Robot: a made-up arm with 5 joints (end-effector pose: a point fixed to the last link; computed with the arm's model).
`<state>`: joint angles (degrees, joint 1 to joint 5).
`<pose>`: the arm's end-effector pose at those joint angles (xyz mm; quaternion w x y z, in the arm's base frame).
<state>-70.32 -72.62 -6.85 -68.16 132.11</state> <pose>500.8 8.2 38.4 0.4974 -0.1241 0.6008 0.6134</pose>
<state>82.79 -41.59 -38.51 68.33 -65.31</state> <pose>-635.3 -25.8 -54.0 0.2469 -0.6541 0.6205 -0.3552</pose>
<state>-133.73 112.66 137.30 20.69 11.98</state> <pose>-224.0 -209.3 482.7 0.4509 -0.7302 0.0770 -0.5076</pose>
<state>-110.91 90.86 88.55 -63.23 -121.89</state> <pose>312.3 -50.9 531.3 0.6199 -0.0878 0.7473 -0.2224</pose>
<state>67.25 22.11 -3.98 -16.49 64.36</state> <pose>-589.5 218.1 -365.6 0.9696 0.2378 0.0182 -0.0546</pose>
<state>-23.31 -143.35 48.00 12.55 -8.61</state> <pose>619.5 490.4 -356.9 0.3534 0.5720 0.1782 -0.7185</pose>
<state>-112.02 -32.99 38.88 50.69 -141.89</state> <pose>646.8 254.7 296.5 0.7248 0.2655 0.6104 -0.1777</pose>
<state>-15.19 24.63 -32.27 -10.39 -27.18</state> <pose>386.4 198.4 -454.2 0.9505 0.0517 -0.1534 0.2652</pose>
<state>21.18 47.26 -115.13 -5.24 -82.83</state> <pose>130.1 237.4 -192.3 0.8936 0.1813 -0.0948 0.3995</pose>
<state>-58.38 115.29 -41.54 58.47 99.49</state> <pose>509.9 573.6 -11.9 0.4292 -0.2254 0.6779 -0.5526</pose>
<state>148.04 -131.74 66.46 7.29 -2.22</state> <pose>-632.9 588.9 423.7 0.1673 0.5743 -0.4304 0.6760</pose>
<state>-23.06 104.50 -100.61 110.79 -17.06</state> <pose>475.4 440.7 21.5 0.6861 0.0569 -0.7201 -0.0867</pose>
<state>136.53 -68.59 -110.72 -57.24 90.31</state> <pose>-145.2 160.7 82.4 0.8778 0.1131 -0.4409 0.1493</pose>
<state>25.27 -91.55 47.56 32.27 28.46</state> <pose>-367.9 556.8 -551.6 0.7057 -0.1600 0.4329 -0.5375</pose>
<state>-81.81 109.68 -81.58 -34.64 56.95</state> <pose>236.8 409.5 92.6 0.0731 -0.4734 0.3023 -0.8241</pose>
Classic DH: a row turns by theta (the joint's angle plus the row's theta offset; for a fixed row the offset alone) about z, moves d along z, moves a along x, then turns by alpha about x. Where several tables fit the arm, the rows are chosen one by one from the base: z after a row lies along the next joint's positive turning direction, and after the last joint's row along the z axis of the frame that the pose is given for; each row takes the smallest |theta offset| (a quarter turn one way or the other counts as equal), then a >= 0, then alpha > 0; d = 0 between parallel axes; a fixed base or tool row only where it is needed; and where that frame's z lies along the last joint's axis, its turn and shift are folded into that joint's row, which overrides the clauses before.
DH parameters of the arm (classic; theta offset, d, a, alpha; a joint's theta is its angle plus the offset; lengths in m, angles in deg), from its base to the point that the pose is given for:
base (fixed): 0 0.124 0 -90
joint 1: 0 0.183 0.116 90
joint 2: 0 -0.366 -0.105 -90
joint 3: 90 -0.159 0.248 -90
joint 4: 0 -0.124 0.067 -90
joint 5: -90 -0.107 0.064 90
tool (fixed): 180 -0.106 0 0

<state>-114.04 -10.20 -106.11 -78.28 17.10</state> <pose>138.0 220.6 367.9 0.3823 0.1311 0.7329 -0.5473</pose>
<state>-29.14 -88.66 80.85 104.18 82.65</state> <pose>118.8 557.6 -536.2 0.9716 -0.1174 -0.1779 0.1030</pose>
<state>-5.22 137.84 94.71 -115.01 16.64</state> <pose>316.2 85.1 -301.8 0.8250 -0.1508 0.5284 0.1321</pose>
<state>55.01 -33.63 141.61 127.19 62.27</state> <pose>-485.3 100.5 288.0 0.4147 0.5718 0.4619 0.5363</pose>
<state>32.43 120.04 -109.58 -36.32 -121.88</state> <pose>29.1 243.8 -193.0 0.2383 0.1181 0.0002 0.9640</pose>
